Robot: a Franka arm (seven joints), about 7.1 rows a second.
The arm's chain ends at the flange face. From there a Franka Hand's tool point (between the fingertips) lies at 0.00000 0.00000 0.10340 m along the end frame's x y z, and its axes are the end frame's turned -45 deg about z.
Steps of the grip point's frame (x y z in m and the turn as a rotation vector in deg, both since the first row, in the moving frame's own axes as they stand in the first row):
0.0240, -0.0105, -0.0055, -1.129, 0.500, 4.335
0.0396, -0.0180, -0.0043, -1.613, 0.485, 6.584
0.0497, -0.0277, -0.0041, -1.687, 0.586, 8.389
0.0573, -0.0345, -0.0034, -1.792, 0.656, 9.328
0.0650, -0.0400, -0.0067, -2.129, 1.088, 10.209
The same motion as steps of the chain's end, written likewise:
0.0075, -0.0253, -0.0055, -0.445, 1.152, 4.335
0.0127, -0.0423, -0.0043, -0.798, 1.484, 6.584
0.0128, -0.0563, -0.0040, -0.779, 1.607, 8.389
0.0131, -0.0666, -0.0033, -0.803, 1.731, 9.328
0.0137, -0.0759, -0.0066, -0.736, 2.275, 10.209

